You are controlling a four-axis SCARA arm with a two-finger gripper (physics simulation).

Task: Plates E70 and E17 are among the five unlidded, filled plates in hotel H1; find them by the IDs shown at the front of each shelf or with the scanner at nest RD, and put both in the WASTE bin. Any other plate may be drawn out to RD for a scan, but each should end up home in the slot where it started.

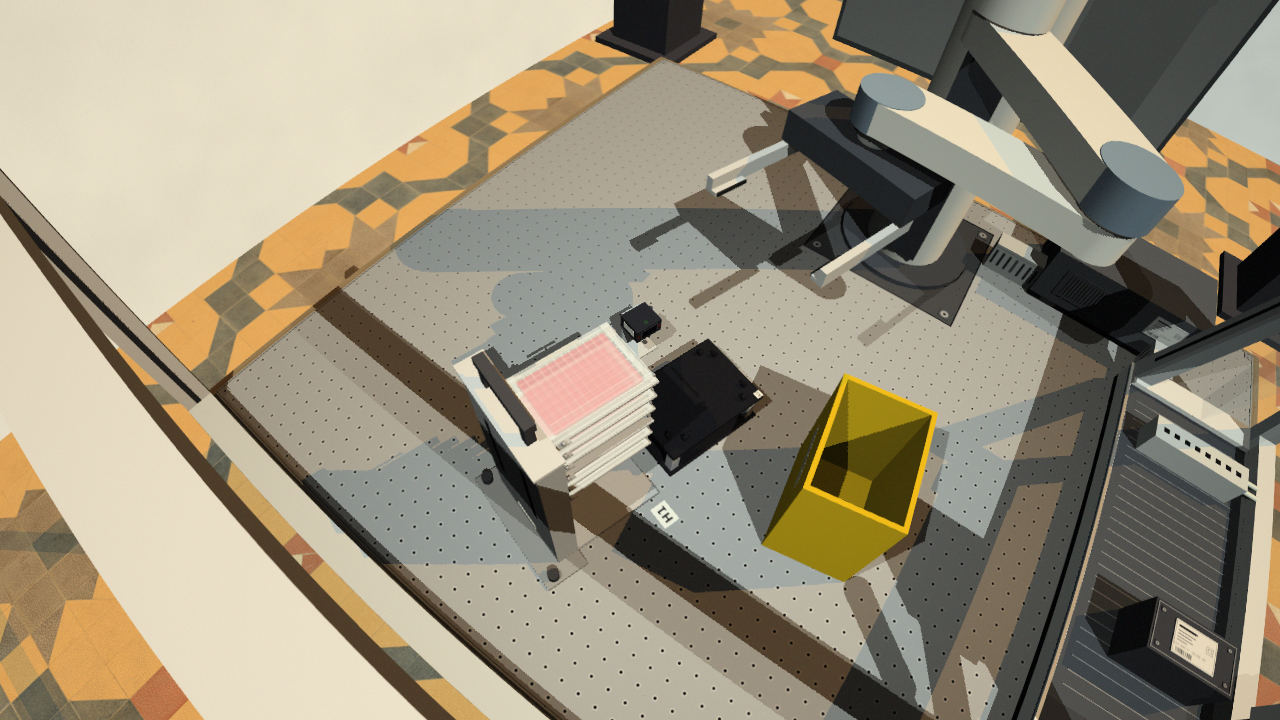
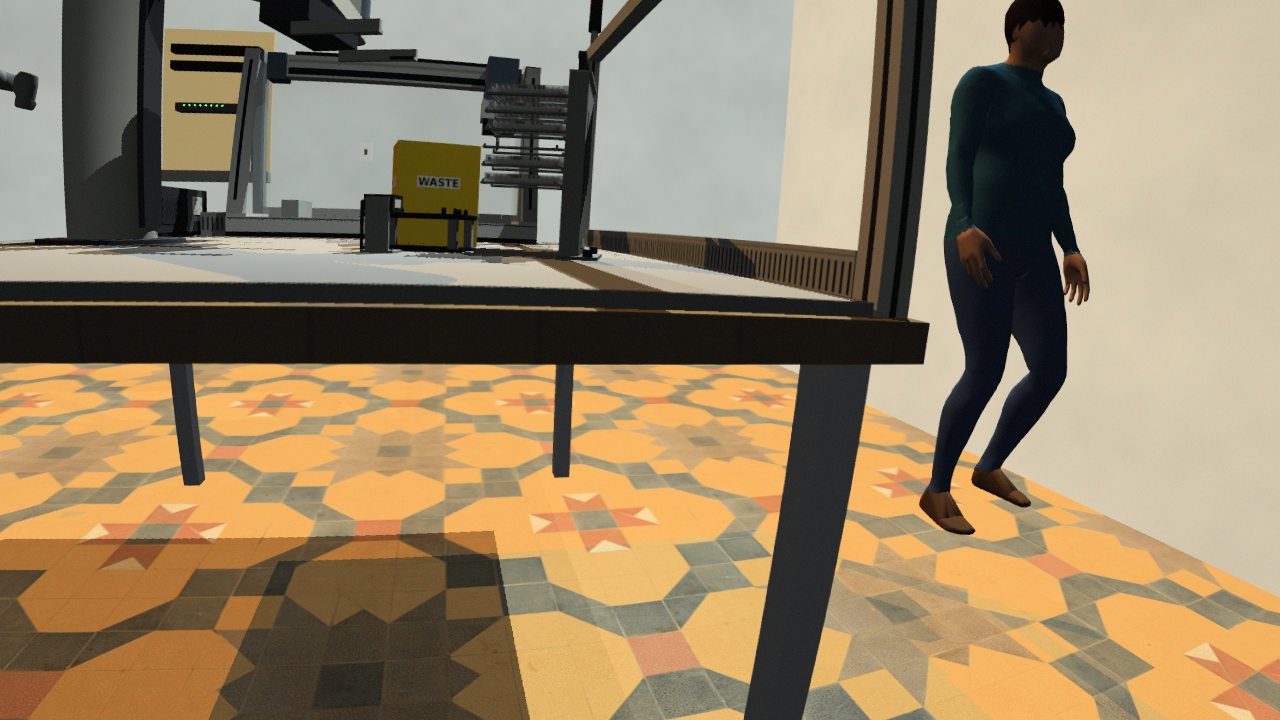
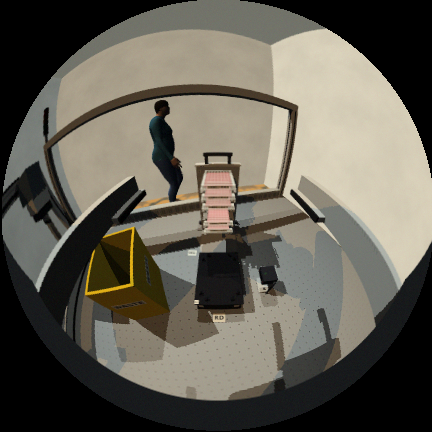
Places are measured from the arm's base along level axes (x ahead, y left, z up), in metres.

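Pixels of known places: gripper, fingertip midpoint: (image 1: pixel 762 228) (image 2: pixel 400 41) (image 3: pixel 217 180); arm's base at its link origin: (image 1: pixel 901 244).
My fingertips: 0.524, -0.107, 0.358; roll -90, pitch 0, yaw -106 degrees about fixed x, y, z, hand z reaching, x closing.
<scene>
For each thing: its middle in the pictures, then the offset to it from my fingertips, as dx, dy, dz. "spot": a spot on its surface instead.
- Hotel H1 at the middle of its body: (image 1: pixel 553 437) (image 2: pixel 549 155) (image 3: pixel 220 202) +0.251, -0.083, -0.184
- top plate at the middle of its body: (image 1: pixel 580 381) (image 2: pixel 533 94) (image 3: pixel 217 178) +0.220, -0.065, -0.084
- Nest RD at the middle of its body: (image 1: pixel 690 403) (image 2: pixel 421 228) (image 3: pixel 218 278) +0.051, -0.015, -0.310
- yellow WASTE bin at the middle of its body: (image 1: pixel 845 483) (image 2: pixel 433 195) (image 3: pixel 130 279) +0.063, +0.217, -0.245
- small black device at the middle of its body: (image 1: pixel 639 333) (image 2: pixel 382 223) (image 3: pixel 265 279) +0.000, -0.142, -0.303
- H1 label at a spot on its surface: (image 1: pixel 663 514) spot: +0.195, +0.044, -0.345
- black box at a spot on its surface: (image 1: pixel 1181 635) spot: +0.002, +0.662, -0.225
Hotel H1 (image 1: pixel 559 514) (image 2: pixel 575 161) (image 3: pixel 199 169) holds a stack of unlidded plates with pink fill; the top plate (image 1: pixel 581 380) (image 3: pixel 218 178) shows best, and several others lie below it. No plate ID is readable. Nest RD (image 1: pixel 707 402) (image 3: pixel 220 280) is a black platform in front of the hotel, with no plate on it. The yellow WASTE bin (image 1: pixel 841 546) (image 2: pixel 438 161) (image 3: pixel 150 292) stands beside the nest; no plate shows in its visible inside. My gripper (image 1: pixel 768 228) (image 2: pixel 399 41) (image 3: pixel 217 180) is open, empty and raised, facing the hotel from beyond the nest.
A small black device (image 1: pixel 640 320) (image 3: pixel 268 275) stands beside the nest. The H1 label (image 1: pixel 663 514) lies near the hotel. A black box (image 1: pixel 1181 635) lies on the ribbed area at the right. A person (image 2: pixel 1011 179) (image 3: pixel 161 135) stands beyond the table.
</scene>
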